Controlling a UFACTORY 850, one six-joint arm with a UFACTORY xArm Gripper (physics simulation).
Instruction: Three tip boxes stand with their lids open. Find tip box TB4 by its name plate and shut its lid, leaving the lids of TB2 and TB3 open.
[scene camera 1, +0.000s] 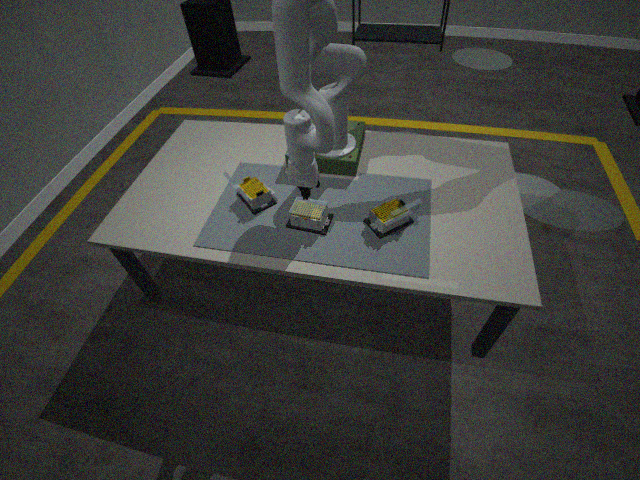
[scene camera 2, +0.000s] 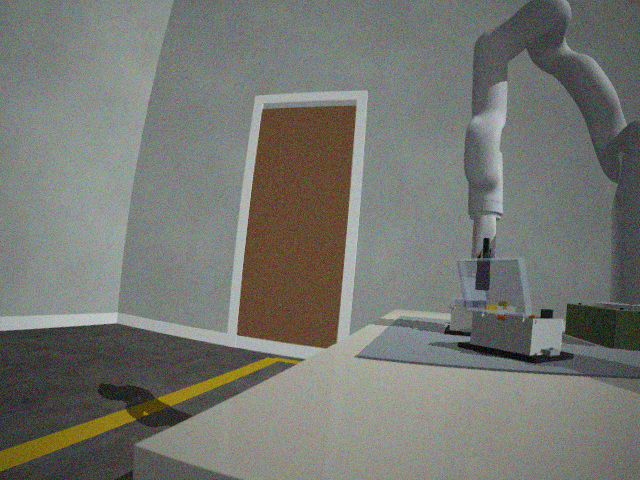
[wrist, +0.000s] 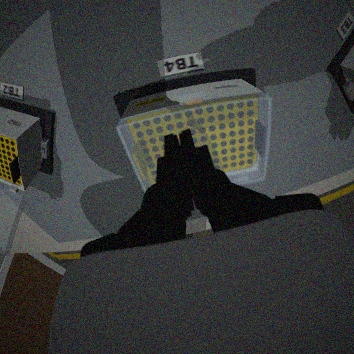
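Tip box TB4 (scene camera 1: 309, 212) (wrist: 237, 132), with its name plate (wrist: 184, 64) upside down in the wrist view, stands in the middle. Its clear lid lies down over the yellow rack; whether it is fully seated I cannot tell. My gripper (scene camera 1: 305, 195) (scene camera 2: 483, 286) (wrist: 183, 150) is shut and empty, its fingertips just over the lid's rear part; contact is unclear. TB2 (scene camera 1: 388, 215) (scene camera 2: 504, 333) (wrist: 25, 137) has its clear lid (scene camera 2: 498, 281) standing open. TB3 (scene camera 1: 254, 193) shows its lid (scene camera 1: 231, 178) open; part of its base and its plate (wrist: 345, 26) show in the wrist view.
The boxes stand on a blue-grey mat (scene camera 1: 361, 253) (scene camera 2: 408, 351) on the pale table (scene camera 1: 480, 248) (scene camera 2: 330, 408). The arm's green base block (scene camera 1: 336, 165) (scene camera 2: 594, 325) is behind them. TB2's raised lid stands between scene camera 2 and my fingers.
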